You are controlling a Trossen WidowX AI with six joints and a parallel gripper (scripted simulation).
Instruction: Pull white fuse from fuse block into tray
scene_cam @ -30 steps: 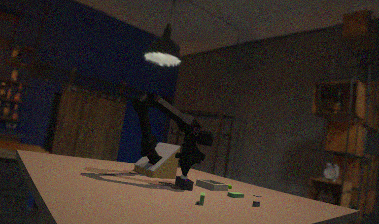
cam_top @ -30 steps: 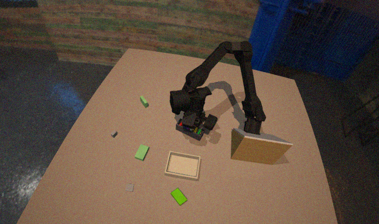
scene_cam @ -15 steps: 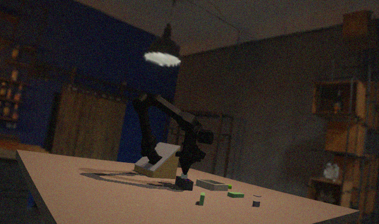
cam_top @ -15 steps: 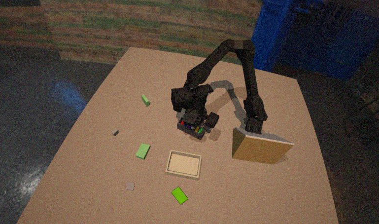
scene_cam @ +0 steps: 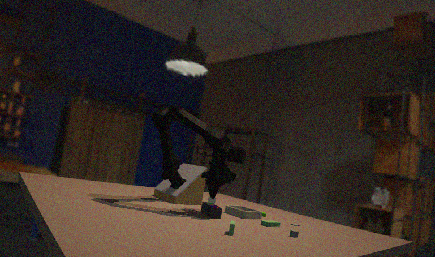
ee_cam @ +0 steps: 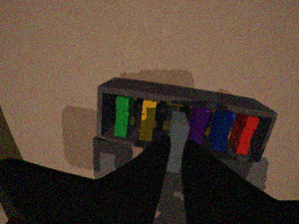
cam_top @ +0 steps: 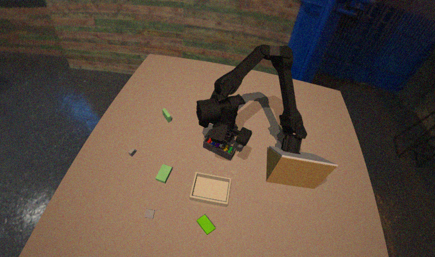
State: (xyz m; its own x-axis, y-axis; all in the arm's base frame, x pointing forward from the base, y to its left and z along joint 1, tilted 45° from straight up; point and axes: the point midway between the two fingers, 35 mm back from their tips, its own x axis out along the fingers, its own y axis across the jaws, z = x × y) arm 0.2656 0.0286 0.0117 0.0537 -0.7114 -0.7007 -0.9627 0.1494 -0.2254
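My gripper tip is now 18 cm to the right of the shallow tray and 6 cm above it. The rest, counted from my gripper tip: white fuse 1 cm below.
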